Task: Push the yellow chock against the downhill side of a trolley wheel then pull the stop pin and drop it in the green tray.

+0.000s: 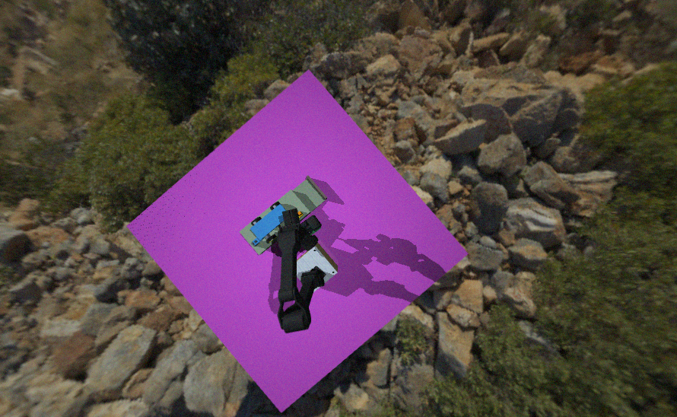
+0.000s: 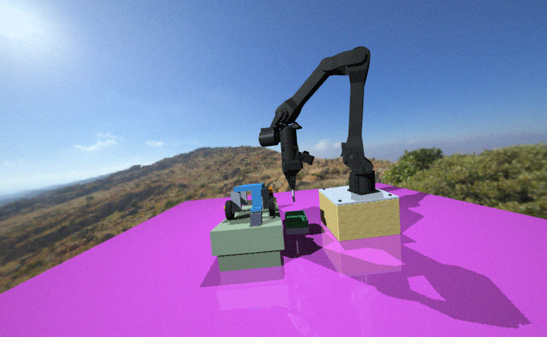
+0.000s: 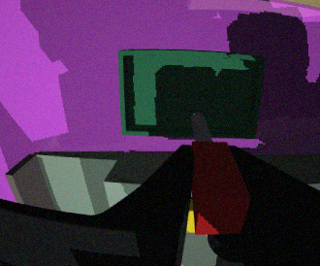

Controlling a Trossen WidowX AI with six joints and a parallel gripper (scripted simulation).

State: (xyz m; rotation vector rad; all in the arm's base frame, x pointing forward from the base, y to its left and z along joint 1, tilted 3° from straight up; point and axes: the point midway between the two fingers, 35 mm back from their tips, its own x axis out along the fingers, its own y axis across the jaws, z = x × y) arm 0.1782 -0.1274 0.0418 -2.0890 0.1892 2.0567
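The green tray is 12 cm below my gripper tip. The rest, counted from my gripper tip: red-headed stop pin right at my gripper tip; then trolley 14 cm ahead, 7 cm to the left, 1 cm below; then yellow chock 8 cm ahead, 3 cm to the right, 3 cm below.
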